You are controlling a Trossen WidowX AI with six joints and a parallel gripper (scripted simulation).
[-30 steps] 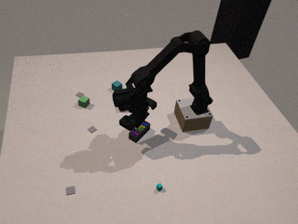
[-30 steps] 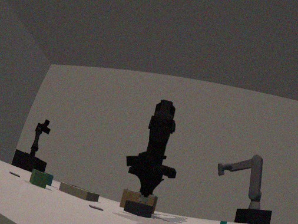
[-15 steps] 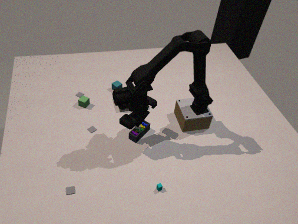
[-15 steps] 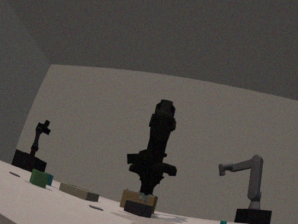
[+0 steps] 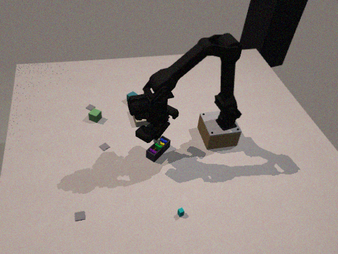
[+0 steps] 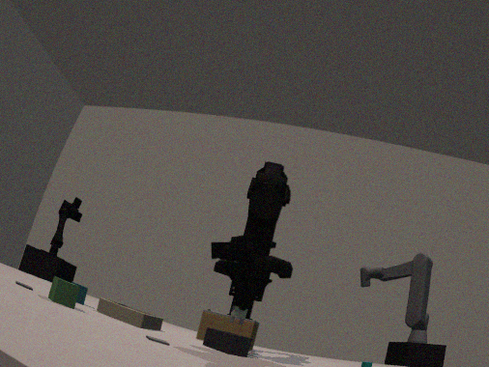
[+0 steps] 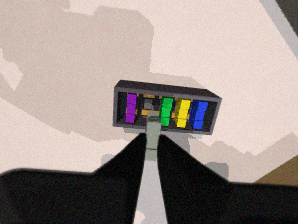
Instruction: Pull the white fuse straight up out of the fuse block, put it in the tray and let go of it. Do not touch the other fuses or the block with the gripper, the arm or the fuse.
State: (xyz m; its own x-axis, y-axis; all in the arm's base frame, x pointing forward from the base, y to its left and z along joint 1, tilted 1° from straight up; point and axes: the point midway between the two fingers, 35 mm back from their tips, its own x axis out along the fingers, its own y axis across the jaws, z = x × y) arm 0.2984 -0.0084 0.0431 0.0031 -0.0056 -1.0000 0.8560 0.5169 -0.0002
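My gripper tip is now 50 mm past the beige tray, 210 mm to the left of it and 90 mm above it. Also, from my gripper tip: green cube 170 mm ahead, 280 mm to the right, 70 mm below; white fuse 10 mm below.
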